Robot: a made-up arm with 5 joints.
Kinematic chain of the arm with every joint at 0, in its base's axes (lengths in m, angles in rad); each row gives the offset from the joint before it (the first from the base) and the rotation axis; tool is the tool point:
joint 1: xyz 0 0 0.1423 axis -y
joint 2: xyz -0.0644 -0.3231 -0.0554 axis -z
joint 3: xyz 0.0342 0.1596 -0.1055 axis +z
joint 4: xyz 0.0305 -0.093 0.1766 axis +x
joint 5: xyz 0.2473 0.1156 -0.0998 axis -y
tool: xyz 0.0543 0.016 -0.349
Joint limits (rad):
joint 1: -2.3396..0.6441
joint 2: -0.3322..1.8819
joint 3: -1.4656..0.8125
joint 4: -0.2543..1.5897
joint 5: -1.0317..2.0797
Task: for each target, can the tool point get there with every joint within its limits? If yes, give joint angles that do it. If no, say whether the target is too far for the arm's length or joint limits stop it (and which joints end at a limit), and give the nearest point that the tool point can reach.
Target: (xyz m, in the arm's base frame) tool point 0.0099 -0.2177 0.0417
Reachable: no: joint limits stop it (at a limit: joint 3, joint 5) | nearest point 0.0220 -0.1396 -0.0808 | short by 0.146 m
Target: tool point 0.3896 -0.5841 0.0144
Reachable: yes | joints 0.0598 1.0661 -0.7112 0.9245 -0.2550
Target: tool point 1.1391 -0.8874 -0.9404
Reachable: no: too far | nearest point 0.4984 -0.5828 -0.3314 | short by 0.935 m
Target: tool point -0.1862 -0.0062 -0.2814
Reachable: yes | joints -1.2382 0.2012 -0.0412 0.5126 -0.1237
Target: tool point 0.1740 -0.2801 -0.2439
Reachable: yes | joints -0.7492 0.5411 -0.8076 0.8604 -0.5247
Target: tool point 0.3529 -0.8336 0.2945
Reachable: yes | joints 0.2903 1.0692 -0.3114 1.1757 1.0083
